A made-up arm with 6 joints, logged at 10 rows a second.
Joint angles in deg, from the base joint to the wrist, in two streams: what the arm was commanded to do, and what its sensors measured. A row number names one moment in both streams.
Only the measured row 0 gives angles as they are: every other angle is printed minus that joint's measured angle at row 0.
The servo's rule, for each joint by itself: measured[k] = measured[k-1] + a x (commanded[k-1-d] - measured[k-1]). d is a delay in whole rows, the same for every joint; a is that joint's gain. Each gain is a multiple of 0.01, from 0.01 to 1. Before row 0 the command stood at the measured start. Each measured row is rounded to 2 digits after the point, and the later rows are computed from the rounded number. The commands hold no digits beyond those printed.
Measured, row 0:
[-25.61, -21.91, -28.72, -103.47, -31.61, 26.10]
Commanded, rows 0 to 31:
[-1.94, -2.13, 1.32, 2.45, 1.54, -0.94]
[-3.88, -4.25, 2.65, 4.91, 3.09, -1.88]
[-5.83, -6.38, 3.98, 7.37, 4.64, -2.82]
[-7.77, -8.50, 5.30, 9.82, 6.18, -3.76]
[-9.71, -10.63, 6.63, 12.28, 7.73, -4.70]
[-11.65, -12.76, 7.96, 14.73, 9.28, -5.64]
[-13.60, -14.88, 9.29, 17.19, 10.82, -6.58]
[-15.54, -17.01, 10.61, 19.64, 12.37, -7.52]
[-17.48, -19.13, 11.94, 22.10, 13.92, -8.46]
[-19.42, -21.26, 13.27, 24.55, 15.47, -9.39]
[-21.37, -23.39, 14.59, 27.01, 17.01, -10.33]
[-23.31, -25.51, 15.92, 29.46, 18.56, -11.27]
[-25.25, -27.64, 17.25, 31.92, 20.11, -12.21]
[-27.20, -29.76, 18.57, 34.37, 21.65, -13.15]
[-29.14, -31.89, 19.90, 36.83, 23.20, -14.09]
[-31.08, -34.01, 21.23, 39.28, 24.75, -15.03]
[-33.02, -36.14, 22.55, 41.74, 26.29, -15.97]
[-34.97, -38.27, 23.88, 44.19, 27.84, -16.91]
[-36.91, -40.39, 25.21, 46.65, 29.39, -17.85]
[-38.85, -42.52, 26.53, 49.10, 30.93, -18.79]
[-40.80, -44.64, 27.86, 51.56, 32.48, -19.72]
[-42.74, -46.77, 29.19, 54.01, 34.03, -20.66]
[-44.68, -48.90, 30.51, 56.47, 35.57, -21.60]
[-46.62, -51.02, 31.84, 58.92, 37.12, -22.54]
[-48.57, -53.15, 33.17, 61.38, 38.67, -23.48]
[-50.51, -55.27, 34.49, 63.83, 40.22, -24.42]
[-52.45, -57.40, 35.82, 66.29, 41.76, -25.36]
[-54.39, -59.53, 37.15, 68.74, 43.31, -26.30]
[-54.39, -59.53, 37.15, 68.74, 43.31, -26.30]
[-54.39, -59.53, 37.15, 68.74, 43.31, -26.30]
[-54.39, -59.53, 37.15, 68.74, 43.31, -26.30]
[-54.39, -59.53, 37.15, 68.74, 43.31, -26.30]
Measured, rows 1 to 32:
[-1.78, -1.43, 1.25, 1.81, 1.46, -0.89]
[-3.71, -3.32, 2.58, 4.10, 3.01, -1.83]
[-5.66, -5.37, 3.91, 6.52, 4.56, -2.77]
[-7.60, -7.47, 5.23, 8.96, 6.10, -3.71]
[-9.54, -9.59, 6.56, 11.42, 7.65, -4.65]
[-11.48, -11.71, 7.89, 13.87, 9.20, -5.59]
[-13.43, -13.83, 9.22, 16.33, 10.74, -6.53]
[-15.37, -15.96, 10.54, 18.78, 12.29, -7.47]
[-17.31, -18.08, 11.87, 21.24, 13.84, -8.41]
[-19.25, -20.21, 13.20, 23.69, 15.39, -9.34]
[-21.20, -22.34, 14.52, 26.15, 16.93, -10.28]
[-23.14, -24.46, 15.85, 28.60, 18.48, -11.22]
[-25.08, -26.59, 17.18, 31.06, 20.03, -12.16]
[-27.03, -28.71, 18.50, 33.51, 21.57, -13.10]
[-28.97, -30.84, 19.83, 35.97, 23.12, -14.04]
[-30.91, -32.96, 21.16, 38.42, 24.67, -14.98]
[-32.85, -35.09, 22.48, 40.88, 26.21, -15.92]
[-34.80, -37.22, 23.81, 43.33, 27.76, -16.86]
[-36.74, -39.34, 25.14, 45.79, 29.31, -17.80]
[-38.68, -41.47, 26.46, 48.24, 30.85, -18.74]
[-40.63, -43.59, 27.79, 50.70, 32.40, -19.67]
[-42.57, -45.72, 29.12, 53.15, 33.95, -20.61]
[-44.51, -47.85, 30.44, 55.61, 35.49, -21.55]
[-46.45, -49.97, 31.77, 58.06, 37.04, -22.49]
[-48.40, -52.10, 33.10, 60.52, 38.59, -23.43]
[-50.34, -54.22, 34.42, 62.97, 40.14, -24.37]
[-52.28, -56.35, 35.75, 65.43, 41.68, -25.31]
[-54.22, -58.48, 37.08, 67.88, 43.23, -26.25]
[-54.38, -59.18, 37.15, 68.52, 43.31, -26.30]
[-54.39, -59.41, 37.15, 68.68, 43.31, -26.30]
[-54.39, -59.49, 37.15, 68.72, 43.31, -26.30]
[-54.39, -59.52, 37.15, 68.73, 43.31, -26.30]
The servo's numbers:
d 0
a 0.92 0.67 0.95 0.74 0.95 0.95

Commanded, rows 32 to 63:
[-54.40, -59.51, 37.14, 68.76, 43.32, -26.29]
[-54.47, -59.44, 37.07, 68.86, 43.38, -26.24]
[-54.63, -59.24, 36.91, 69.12, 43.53, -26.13]
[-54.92, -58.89, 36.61, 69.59, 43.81, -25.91]
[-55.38, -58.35, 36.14, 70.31, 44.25, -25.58]
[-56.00, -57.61, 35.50, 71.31, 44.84, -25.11]
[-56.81, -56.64, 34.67, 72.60, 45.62, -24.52]
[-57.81, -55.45, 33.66, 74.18, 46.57, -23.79]
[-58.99, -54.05, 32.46, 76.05, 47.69, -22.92]
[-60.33, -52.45, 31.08, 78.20, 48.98, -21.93]
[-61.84, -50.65, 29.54, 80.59, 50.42, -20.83]
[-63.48, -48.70, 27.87, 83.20, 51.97, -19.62]
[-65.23, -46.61, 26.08, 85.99, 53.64, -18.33]
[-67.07, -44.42, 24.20, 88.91, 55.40, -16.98]
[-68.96, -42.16, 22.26, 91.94, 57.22, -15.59]
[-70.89, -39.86, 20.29, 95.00, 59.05, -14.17]
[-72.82, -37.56, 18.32, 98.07, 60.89, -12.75]
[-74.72, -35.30, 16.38, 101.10, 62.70, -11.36]
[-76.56, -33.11, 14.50, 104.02, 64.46, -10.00]
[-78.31, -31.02, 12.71, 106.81, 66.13, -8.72]
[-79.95, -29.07, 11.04, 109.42, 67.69, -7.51]
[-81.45, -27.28, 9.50, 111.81, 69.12, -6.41]
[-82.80, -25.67, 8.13, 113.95, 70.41, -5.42]
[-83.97, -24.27, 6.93, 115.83, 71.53, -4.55]
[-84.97, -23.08, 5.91, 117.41, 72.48, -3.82]
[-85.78, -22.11, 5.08, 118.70, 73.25, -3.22]
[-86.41, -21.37, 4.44, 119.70, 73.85, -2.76]
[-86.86, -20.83, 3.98, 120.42, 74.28, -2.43]
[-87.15, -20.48, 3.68, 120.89, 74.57, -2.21]
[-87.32, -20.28, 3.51, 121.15, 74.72, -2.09]
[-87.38, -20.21, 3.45, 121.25, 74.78, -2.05]
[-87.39, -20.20, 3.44, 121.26, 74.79, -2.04]
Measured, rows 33 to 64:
[-54.40, -59.51, 37.14, 68.75, 43.32, -26.29]
[-54.46, -59.46, 37.07, 68.83, 43.38, -26.24]
[-54.62, -59.31, 36.92, 69.04, 43.52, -26.14]
[-54.90, -59.03, 36.63, 69.45, 43.80, -25.92]
[-55.34, -58.57, 36.16, 70.09, 44.23, -25.60]
[-55.95, -57.93, 35.53, 70.99, 44.81, -25.13]
[-56.74, -57.07, 34.71, 72.18, 45.58, -24.55]
[-57.72, -55.98, 33.71, 73.66, 46.52, -23.83]
[-58.89, -54.69, 32.52, 75.43, 47.63, -22.97]
[-60.21, -53.19, 31.15, 77.48, 48.91, -21.98]
[-61.71, -51.49, 29.62, 79.78, 50.34, -20.89]
[-63.34, -49.62, 27.96, 82.31, 51.89, -19.68]
[-65.08, -47.60, 26.17, 85.03, 53.55, -18.40]
[-66.91, -45.47, 24.30, 87.90, 55.31, -17.05]
[-68.80, -43.25, 22.36, 90.89, 57.12, -15.66]
[-70.72, -40.98, 20.39, 93.93, 58.95, -14.24]
[-72.65, -38.69, 18.42, 96.99, 60.79, -12.82]
[-74.55, -36.42, 16.48, 100.03, 62.60, -11.43]
[-76.40, -34.20, 14.60, 102.98, 64.37, -10.07]
[-78.16, -32.07, 12.80, 105.81, 66.04, -8.79]
[-79.81, -30.06, 11.13, 108.48, 67.61, -7.57]
[-81.32, -28.20, 9.58, 110.94, 69.04, -6.47]
[-82.68, -26.50, 8.20, 113.17, 70.34, -5.47]
[-83.87, -25.01, 6.99, 115.14, 71.47, -4.60]
[-84.88, -23.72, 5.96, 116.82, 72.43, -3.86]
[-85.71, -22.64, 5.12, 118.21, 73.21, -3.25]
[-86.35, -21.79, 4.47, 119.31, 73.82, -2.78]
[-86.82, -21.15, 4.00, 120.13, 74.26, -2.45]
[-87.12, -20.70, 3.70, 120.69, 74.55, -2.22]
[-87.30, -20.42, 3.52, 121.03, 74.71, -2.10]
[-87.37, -20.28, 3.45, 121.19, 74.78, -2.05]
[-87.39, -20.23, 3.44, 121.24, 74.79, -2.04]

